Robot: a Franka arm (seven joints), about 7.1 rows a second.
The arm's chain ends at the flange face. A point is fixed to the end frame.
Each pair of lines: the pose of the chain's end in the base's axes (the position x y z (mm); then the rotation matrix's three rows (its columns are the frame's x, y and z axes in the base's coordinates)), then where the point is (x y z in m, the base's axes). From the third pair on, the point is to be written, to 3 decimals.
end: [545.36 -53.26 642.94], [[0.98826 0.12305 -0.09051], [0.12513 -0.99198 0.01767], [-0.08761 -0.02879 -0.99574]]
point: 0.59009 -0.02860 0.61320
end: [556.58 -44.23 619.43], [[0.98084 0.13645 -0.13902], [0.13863 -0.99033 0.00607], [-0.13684 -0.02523 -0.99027]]
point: 0.59944 -0.01923 0.58731
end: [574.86 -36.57 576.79], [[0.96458 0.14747 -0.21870], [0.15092 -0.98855 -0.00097], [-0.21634 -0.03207 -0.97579]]
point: 0.615 -0.011 0.541
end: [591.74 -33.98 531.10], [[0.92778 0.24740 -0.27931], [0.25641 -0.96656 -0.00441], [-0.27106 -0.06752 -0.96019]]
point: 0.626 -0.004 0.494
